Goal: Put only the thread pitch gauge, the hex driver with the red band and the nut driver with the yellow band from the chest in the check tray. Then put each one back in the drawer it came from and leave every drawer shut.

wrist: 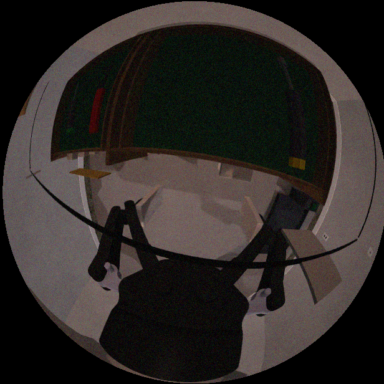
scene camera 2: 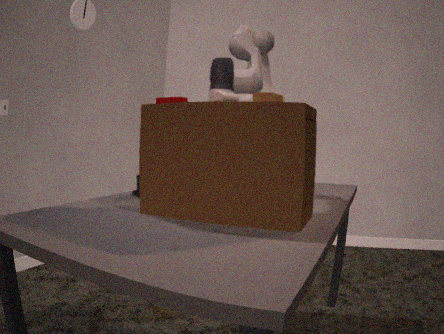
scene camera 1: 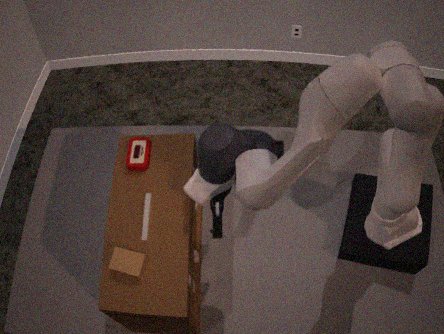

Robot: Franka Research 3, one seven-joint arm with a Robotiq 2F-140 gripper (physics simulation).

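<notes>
The wooden chest stands at the left in scene camera 1, its drawer side facing the arm. The wrist view shows green-lined drawer spaces: a dark tool with a yellow band, the nut driver, lies in the right one, and a red tool beside a thin green-ended tool lies in the left one. I cannot tell if the red one is the hex driver. The thread pitch gauge is not recognisable. My gripper is open and empty, beside the drawer side. The dark check tray is mostly hidden by the arm in scene camera 1.
On the chest top are a red device, a white strip and a wooden block. A black base block is under the arm. A pale flat piece shows near the right finger.
</notes>
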